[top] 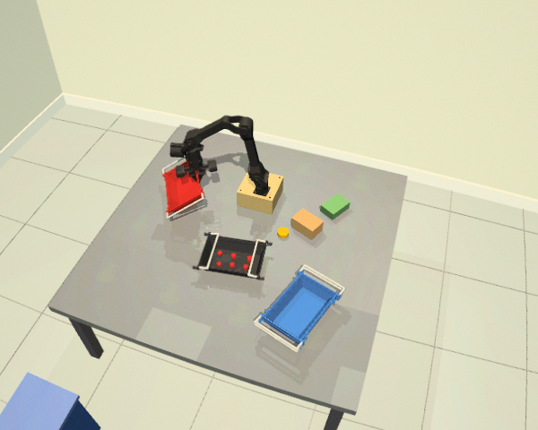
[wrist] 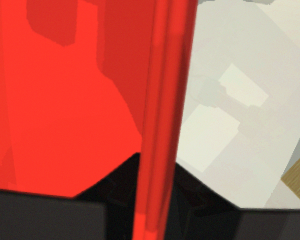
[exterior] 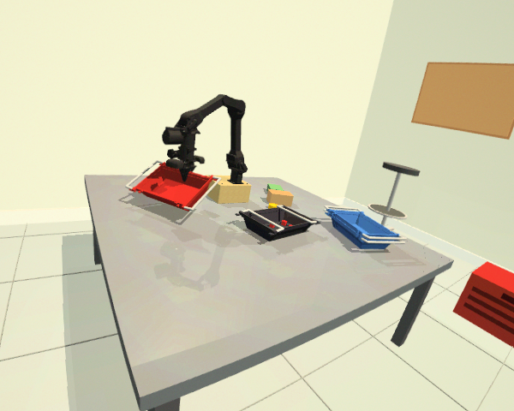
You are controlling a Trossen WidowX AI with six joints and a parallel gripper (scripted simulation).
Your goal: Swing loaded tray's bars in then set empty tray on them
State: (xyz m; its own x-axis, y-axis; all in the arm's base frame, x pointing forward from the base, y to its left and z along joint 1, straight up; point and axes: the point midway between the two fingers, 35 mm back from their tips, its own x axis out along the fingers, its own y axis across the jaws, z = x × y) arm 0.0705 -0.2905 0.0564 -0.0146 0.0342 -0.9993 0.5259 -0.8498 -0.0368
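The red tray lies 70 mm to the right of my gripper tip, 40 mm ahead of it and 10 mm below it. The rest, counted from my gripper tip: orange block 530 mm to the left, 80 mm below; green block 630 mm to the left, 160 mm behind, 90 mm below; yellow disc 440 mm to the left, 100 mm below, 70 mm ahead.
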